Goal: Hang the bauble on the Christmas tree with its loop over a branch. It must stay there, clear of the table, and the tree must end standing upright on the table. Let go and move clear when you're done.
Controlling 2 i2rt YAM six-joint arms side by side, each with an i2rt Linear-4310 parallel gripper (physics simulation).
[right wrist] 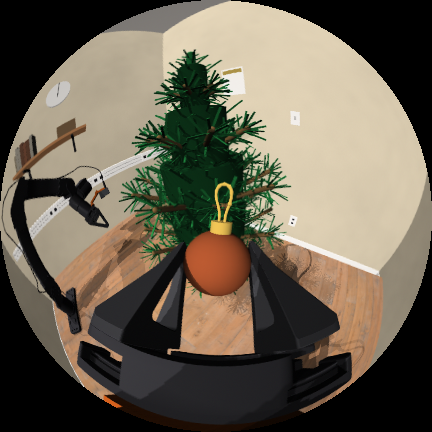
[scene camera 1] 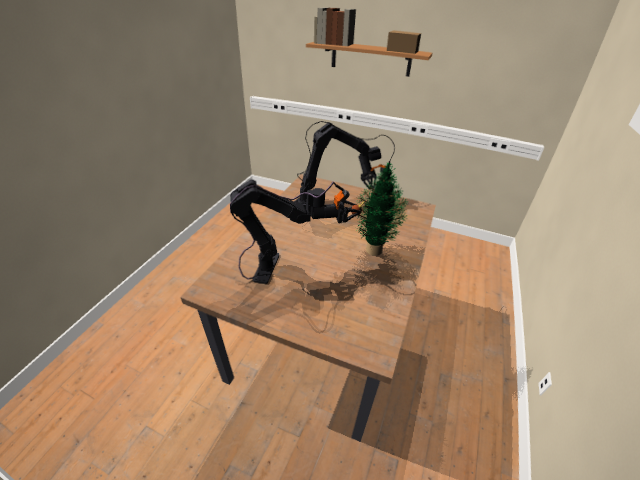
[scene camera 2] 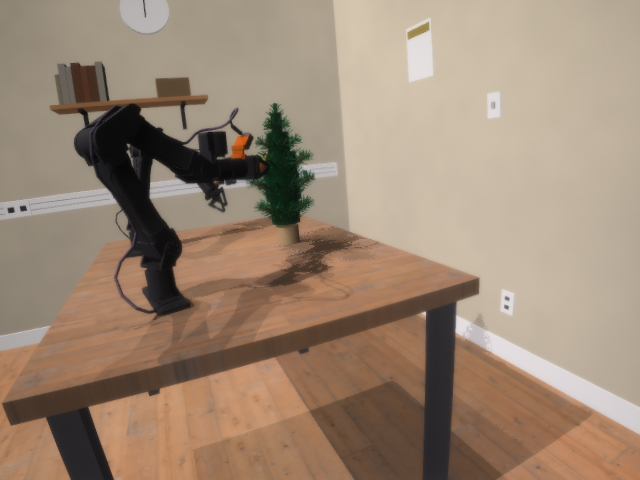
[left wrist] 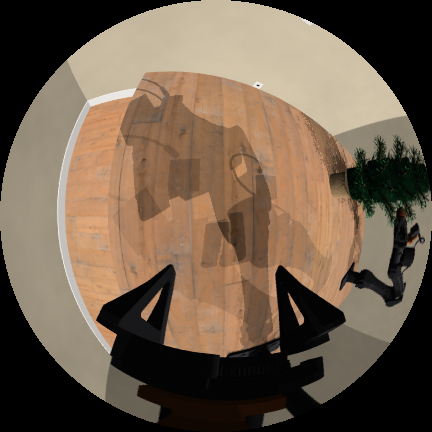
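Pixels of known places: left gripper, between the fingertips: (right wrist: 108, 225) (scene camera 2: 225, 208) (left wrist: 224, 271); right gripper, between the fingertips: (right wrist: 216, 247) (scene camera 1: 358, 209) (scene camera 2: 263, 166); left arm's base, origin of its link: (right wrist: 72, 309) (scene camera 1: 305, 199) (scene camera 2: 141, 250) (left wrist: 255, 350); right arm's base, origin of its link: (scene camera 1: 266, 267) (scene camera 2: 164, 298) (left wrist: 346, 275).
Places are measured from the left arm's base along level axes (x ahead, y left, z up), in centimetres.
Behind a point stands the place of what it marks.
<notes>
The green Christmas tree (scene camera 1: 383, 211) @(x 57.4, y -23.1, z 26.8 cm) (scene camera 2: 281, 180) @(x 53.2, y -27.5, z 22.1 cm) (left wrist: 385, 179) @(x 52.4, y -13.0, z 20.4 cm) (right wrist: 194, 132) @(x 52.1, y -21.3, z 34.3 cm) stands upright in its tan pot on the table. My right gripper (scene camera 1: 358, 209) @(x 48.0, y -28.2, z 27.0 cm) (scene camera 2: 264, 166) @(x 48.0, y -28.2, z 27.0 cm) (right wrist: 216, 247) @(x 48.0, y -28.2, z 27.0 cm) is shut on the orange bauble (right wrist: 218, 272) @(x 46.2, y -30.3, z 28.1 cm) (scene camera 2: 264, 165) @(x 48.2, y -30.9, z 27.3 cm), at the tree's side and well above the table. The bauble's yellow loop (right wrist: 224, 184) @(x 49.7, y -27.4, z 31.0 cm) points up in front of the foliage in the right wrist view; I cannot tell whether it touches a branch. My left gripper (scene camera 1: 369, 180) @(x 32.9, y 20.7, z 9.1 cm) (scene camera 2: 219, 201) @(x 32.9, y 20.7, z 9.1 cm) (left wrist: 224, 271) @(x 32.9, y 20.7, z 9.1 cm) is open and empty, above the table, farther back beside the tree in scene camera 1.
The wooden table (scene camera 1: 330, 341) @(x 64.3, y -74.8, z 0.0 cm) (scene camera 2: 248, 351) @(x 37.9, y -85.9, z -1.5 cm) carries both arm bases. Side branches stick out from the tree on several levels. A wall shelf (scene camera 1: 369, 50) (scene camera 2: 129, 103) with books and a box hangs on the wall behind.
</notes>
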